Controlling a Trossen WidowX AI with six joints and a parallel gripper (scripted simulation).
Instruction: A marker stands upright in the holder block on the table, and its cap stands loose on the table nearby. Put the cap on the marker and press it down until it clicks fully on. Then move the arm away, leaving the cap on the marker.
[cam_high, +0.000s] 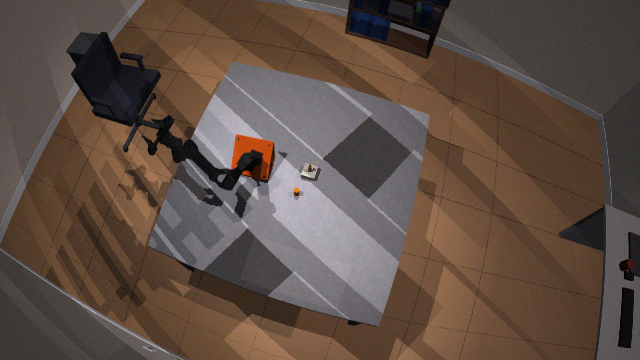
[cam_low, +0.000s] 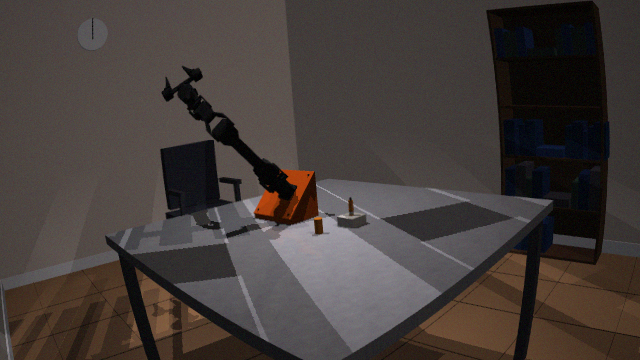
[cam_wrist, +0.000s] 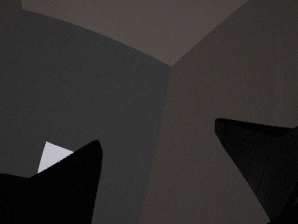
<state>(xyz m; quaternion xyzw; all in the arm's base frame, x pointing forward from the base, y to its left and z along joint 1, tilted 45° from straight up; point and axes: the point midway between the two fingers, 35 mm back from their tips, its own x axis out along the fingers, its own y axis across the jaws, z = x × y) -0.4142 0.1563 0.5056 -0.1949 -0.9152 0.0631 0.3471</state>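
The orange cap lies 640 mm ahead of my gripper tip, 600 mm below it and 170 mm to the left of it.
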